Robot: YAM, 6 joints.
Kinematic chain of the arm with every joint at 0, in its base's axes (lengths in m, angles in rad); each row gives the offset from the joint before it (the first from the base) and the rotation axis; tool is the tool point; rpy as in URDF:
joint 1: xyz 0 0 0.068 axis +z
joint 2: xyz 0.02 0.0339 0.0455 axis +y
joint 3: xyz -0.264 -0.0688 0 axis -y
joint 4: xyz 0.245 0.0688 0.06 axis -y
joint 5: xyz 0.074 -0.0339 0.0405 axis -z
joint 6: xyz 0.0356 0 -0.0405 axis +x
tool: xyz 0 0 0 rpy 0 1.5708 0
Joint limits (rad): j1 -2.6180..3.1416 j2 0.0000..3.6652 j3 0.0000..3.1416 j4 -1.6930..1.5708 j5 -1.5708..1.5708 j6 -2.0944..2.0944
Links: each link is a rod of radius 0.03 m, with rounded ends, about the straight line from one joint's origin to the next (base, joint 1, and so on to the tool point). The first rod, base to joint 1, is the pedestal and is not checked.
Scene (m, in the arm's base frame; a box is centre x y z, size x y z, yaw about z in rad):
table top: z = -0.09
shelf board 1: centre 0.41 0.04 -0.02 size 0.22 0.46 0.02 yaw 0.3
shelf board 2: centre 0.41 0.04 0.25 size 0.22 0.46 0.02 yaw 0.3
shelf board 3: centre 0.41 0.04 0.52 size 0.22 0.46 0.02 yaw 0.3
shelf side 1: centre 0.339 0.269 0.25 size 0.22 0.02 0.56 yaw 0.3
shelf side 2: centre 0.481 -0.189 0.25 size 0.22 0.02 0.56 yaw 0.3
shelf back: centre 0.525 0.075 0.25 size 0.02 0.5 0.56 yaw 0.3
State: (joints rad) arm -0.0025 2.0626 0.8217 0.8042 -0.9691 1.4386
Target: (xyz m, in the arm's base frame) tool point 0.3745 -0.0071 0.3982
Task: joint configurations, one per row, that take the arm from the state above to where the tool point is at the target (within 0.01 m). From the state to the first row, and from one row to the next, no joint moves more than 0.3 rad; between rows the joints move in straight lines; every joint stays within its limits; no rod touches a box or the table.
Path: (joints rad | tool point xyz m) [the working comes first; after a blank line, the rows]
Joints at the target: -0.0954 1.6532 1.3007 0.9041 -0.9330 1.4386
Straight joint move there: touches shelf board 2.

1: -0.0874 1.9132 0.6147 0.8090 -1.0101 1.4386 | 0.3158 0.0026 0.0986
2: -0.1723 1.7637 0.4078 0.8139 -1.0510 1.4386 | 0.2615 -0.0141 0.0987
3: -0.2572 1.6143 0.2008 0.8187 -1.0920 1.4386 | 0.2053 -0.0213 0.0940
4: -0.3092 1.4304 0.4006 0.8671 -1.0680 1.4386 | 0.2482 -0.0465 0.1810
5: -0.3613 1.2466 0.6003 0.9154 -1.0440 1.4386 | 0.2506 -0.0618 0.2885
6: -0.4134 1.0627 0.8000 0.9638 -1.0200 1.4386 | 0.2086 -0.0584 0.3982
7: -0.2544 1.3580 1.0503 0.9339 -0.9765 1.4386 | 0.2900 -0.0449 0.4096
8: -0.0954 1.6532 1.3007 0.9041 -0.9330 1.4386 | 0.3745 -0.0071 0.3982

